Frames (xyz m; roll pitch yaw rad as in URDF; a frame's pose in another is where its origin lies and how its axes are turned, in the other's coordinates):
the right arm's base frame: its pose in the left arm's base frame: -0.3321 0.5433 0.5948 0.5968 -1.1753 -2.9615
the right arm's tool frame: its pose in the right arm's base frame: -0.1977 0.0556 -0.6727 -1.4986 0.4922 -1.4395
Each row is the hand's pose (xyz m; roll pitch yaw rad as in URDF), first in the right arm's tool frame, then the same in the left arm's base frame.
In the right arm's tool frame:
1: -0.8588 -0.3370 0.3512 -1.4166 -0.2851 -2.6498
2: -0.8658 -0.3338 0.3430 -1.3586 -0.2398 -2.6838
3: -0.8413 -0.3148 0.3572 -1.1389 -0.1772 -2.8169
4: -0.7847 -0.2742 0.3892 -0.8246 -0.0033 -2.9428
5: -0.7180 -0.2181 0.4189 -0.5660 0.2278 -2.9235
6: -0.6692 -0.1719 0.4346 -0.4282 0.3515 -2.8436
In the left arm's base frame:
1: 0.1303 0.0859 0.8033 -1.3716 -0.5738 0.1841
2: 0.1381 0.0816 0.7966 -1.3037 -0.5269 0.1483
3: 0.1066 0.0694 0.8013 -1.0445 -0.4547 0.0064
4: 0.0349 0.0446 0.8119 -0.7014 -0.2682 -0.1068
5: -0.0496 0.0082 0.8154 -0.4523 -0.0410 -0.0599
6: -0.1112 -0.0228 0.8113 -0.3359 0.0742 0.0290

